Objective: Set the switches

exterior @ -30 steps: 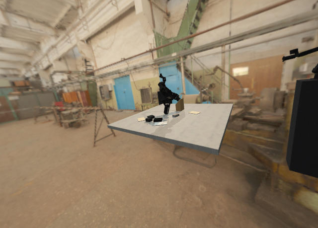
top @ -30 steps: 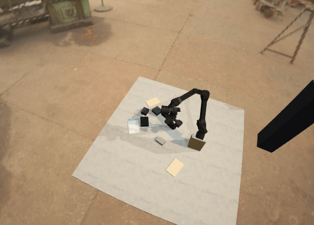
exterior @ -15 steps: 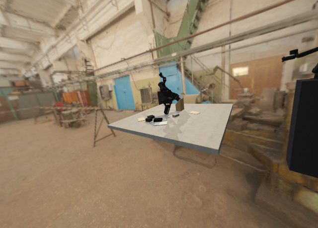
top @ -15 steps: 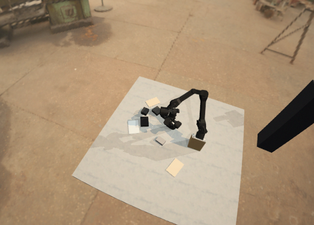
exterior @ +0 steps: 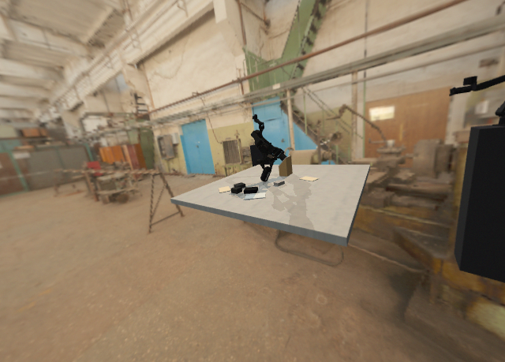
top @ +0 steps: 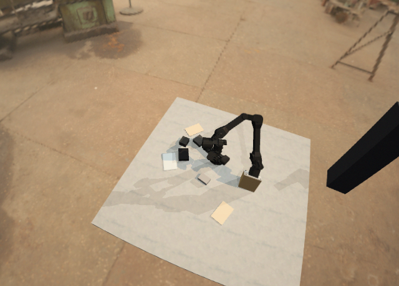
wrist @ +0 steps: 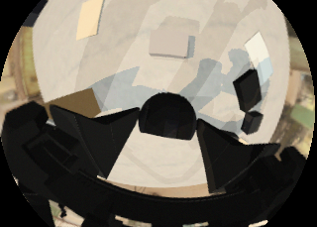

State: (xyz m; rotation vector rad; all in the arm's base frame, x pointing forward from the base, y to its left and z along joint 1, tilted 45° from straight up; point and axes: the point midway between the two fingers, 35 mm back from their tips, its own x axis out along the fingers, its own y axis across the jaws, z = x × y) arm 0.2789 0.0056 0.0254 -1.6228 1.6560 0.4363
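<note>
Right now my gripper tip is 110 mm to the right of the grey block, 100 mm above it and 20 mm short of it. The rest, counted from my gripper tip: dark grey module: 190 mm ahead, 180 mm to the right, 100 mm below; then white card: 310 mm ahead, 110 mm below, 90 mm to the left; then black module: 240 mm ahead, 100 mm below.
</note>
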